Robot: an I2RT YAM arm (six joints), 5 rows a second.
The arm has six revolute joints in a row. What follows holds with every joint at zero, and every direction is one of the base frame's. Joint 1 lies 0.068 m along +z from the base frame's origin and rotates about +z. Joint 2 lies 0.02 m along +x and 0.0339 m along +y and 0.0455 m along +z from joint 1 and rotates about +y. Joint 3 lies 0.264 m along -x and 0.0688 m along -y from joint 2 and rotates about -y. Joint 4 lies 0.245 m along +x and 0.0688 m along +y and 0.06 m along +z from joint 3 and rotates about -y. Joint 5 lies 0.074 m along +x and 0.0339 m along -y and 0.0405 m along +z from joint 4 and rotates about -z. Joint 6 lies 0.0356 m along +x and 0.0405 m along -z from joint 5 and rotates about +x. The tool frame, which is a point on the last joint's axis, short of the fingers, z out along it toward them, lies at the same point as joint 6; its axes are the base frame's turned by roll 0, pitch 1.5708 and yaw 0 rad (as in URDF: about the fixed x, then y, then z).
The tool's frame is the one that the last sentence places.
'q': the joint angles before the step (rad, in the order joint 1, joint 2, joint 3, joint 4, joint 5, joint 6). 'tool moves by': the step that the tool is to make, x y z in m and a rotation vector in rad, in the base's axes. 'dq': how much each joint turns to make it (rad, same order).
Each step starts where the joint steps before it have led.
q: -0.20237, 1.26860, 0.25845, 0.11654, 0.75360, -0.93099
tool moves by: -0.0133, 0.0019, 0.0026, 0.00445, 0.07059, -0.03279
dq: -0.00071, -0.07310, 0.00022, -0.16269, 0.02691, 0.02784
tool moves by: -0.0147, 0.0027, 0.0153, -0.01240, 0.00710, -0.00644
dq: 0.00037, -0.16280, 0.00258, -0.16799, 0.01508, -0.00261
